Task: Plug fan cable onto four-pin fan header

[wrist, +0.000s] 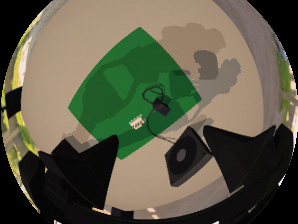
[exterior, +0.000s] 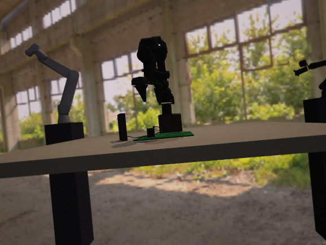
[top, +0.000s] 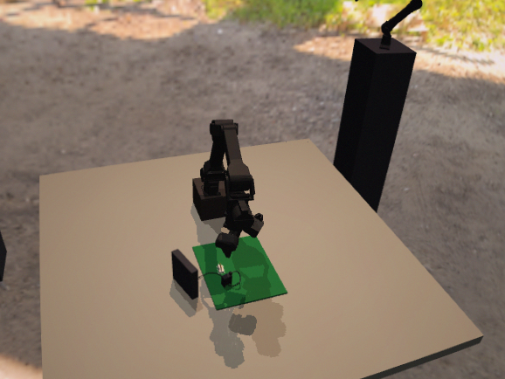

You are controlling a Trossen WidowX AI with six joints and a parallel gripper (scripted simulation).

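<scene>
My gripper tip is 1 cm short of the black plug, 2 cm to the left of it and 13 cm above it. Also, from my gripper tip: pale fan header: 6 cm behind, 2 cm to the right, 16 cm below; then pale header key: 6 cm behind, 3 cm to the right, 14 cm below; then black fan: 2 cm behind, 14 cm to the right, 10 cm below.
</scene>
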